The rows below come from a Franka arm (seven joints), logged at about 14 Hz.
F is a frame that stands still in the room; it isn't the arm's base.
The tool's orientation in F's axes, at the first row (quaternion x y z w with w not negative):
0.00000, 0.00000, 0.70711, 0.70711
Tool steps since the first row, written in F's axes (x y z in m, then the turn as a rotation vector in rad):
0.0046, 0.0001, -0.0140, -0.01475, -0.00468, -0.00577
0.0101, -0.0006, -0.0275, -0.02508, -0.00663, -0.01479
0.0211, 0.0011, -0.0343, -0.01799, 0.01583, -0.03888
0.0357, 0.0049, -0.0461, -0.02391, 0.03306, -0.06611
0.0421, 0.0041, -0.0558, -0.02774, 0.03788, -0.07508
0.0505, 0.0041, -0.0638, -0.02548, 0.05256, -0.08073
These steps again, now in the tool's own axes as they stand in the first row. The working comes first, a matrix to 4 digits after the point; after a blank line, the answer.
The tool's axes in the first row as the columns of a matrix, in F's axes (used below as rounded here):
0.0000, -1.0000, 0.0000
1.0000, 0.0000, 0.0000
0.0000, 0.0000, 1.0000

0.0001, -0.0046, -0.0140, -0.00468, 0.01475, -0.00577
-0.0006, -0.0101, -0.0275, -0.00663, 0.02508, -0.01479
0.0011, -0.0211, -0.0343, 0.01583, 0.01799, -0.03888
0.0049, -0.0357, -0.0461, 0.03306, 0.02391, -0.06611
0.0041, -0.0421, -0.0558, 0.03788, 0.02774, -0.07508
0.0041, -0.0505, -0.0638, 0.05256, 0.02548, -0.08073

